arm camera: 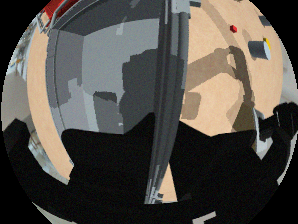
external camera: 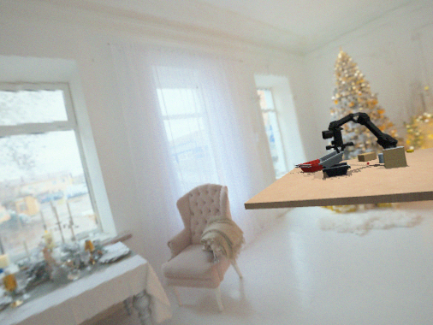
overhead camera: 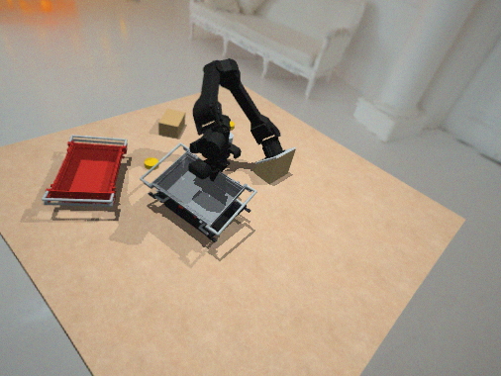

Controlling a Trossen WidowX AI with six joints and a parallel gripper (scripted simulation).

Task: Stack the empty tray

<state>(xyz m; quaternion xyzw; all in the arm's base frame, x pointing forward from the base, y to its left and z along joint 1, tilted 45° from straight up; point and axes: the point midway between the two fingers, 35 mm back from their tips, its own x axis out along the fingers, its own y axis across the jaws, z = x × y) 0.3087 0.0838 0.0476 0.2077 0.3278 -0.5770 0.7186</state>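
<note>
My gripper tip is 7 cm short of the grey tray, 2 cm to the right of it and 1 cm below it. Round my gripper tip: cardboard box (46 cm to the right, 12 cm behind, 9 cm below); small red block (24 cm to the right, 14 cm behind, 11 cm below).
</note>
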